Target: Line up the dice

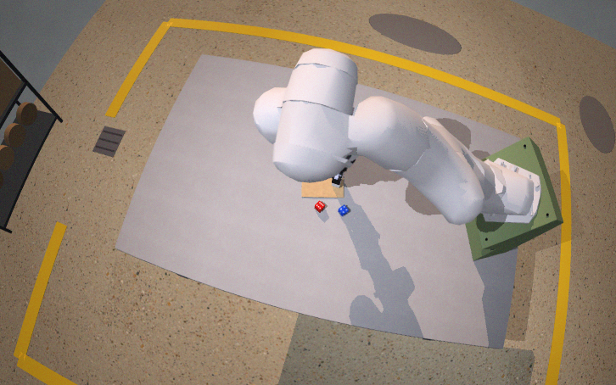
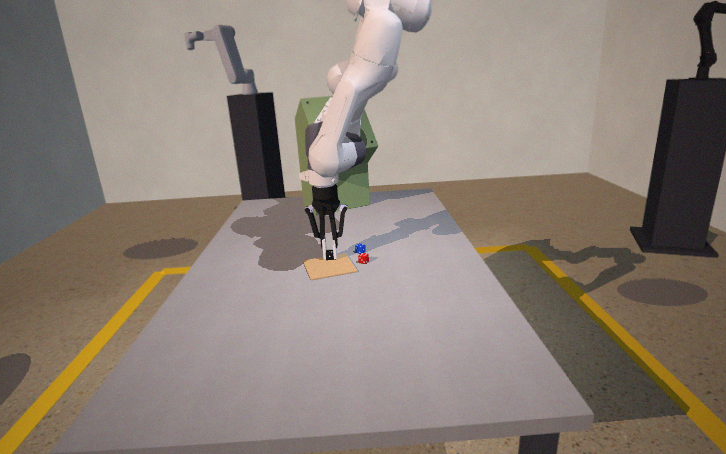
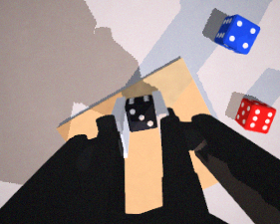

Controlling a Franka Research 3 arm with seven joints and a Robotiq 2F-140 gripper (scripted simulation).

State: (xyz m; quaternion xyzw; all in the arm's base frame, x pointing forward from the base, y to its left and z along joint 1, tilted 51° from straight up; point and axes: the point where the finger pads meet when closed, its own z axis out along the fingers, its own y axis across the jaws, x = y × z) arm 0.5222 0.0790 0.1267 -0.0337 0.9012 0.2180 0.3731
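Right now my hand is 2 cm above the black die. Also, from my hand: red die (1 cm behind, 11 cm to the left, 3 cm below); then tan mat (5 cm ahead, 2 cm to the left, 4 cm below); then blue die (8 cm behind, 7 cm to the left, 3 cm below).
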